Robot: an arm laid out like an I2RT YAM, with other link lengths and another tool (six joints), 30 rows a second.
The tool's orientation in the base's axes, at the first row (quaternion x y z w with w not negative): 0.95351 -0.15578 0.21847 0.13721
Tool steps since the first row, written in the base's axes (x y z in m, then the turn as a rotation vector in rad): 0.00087 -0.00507 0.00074 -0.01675 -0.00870 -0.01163; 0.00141 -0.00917 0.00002 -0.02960 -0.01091 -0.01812; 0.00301 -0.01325 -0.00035 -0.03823 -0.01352 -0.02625; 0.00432 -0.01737 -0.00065 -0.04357 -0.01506 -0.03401; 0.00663 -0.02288 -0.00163 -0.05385 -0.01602 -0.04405; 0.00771 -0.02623 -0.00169 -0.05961 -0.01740 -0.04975; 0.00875 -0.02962 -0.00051 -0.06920 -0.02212 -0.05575; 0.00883 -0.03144 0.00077 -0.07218 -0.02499 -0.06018; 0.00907 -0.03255 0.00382 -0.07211 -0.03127 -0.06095
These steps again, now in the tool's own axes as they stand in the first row. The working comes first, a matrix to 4 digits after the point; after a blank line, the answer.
The tool's axes in the first row as the columns of a matrix, in the base's axes (used below as rounded here):
0.8560 -0.3570 0.3739
-0.2371 -0.9138 -0.3297
0.4594 0.1936 -0.8669

0.00229 0.00447 0.00136 -0.01762 0.01168 0.00669; 0.00339 0.00788 0.00353 -0.03108 0.01703 0.00824; 0.00556 0.01097 0.00580 -0.04158 0.02092 0.01292; 0.00752 0.01420 0.00791 -0.04935 0.02273 0.01816; 0.01035 0.01823 0.01144 -0.06253 0.02534 0.02333; 0.01204 0.02089 0.01300 -0.06976 0.02755 0.02658; 0.01428 0.02384 0.01348 -0.07960 0.03412 0.02975; 0.01537 0.02573 0.01300 -0.08351 0.03695 0.03342; 0.01724 0.02725 0.01081 -0.08231 0.04252 0.03619
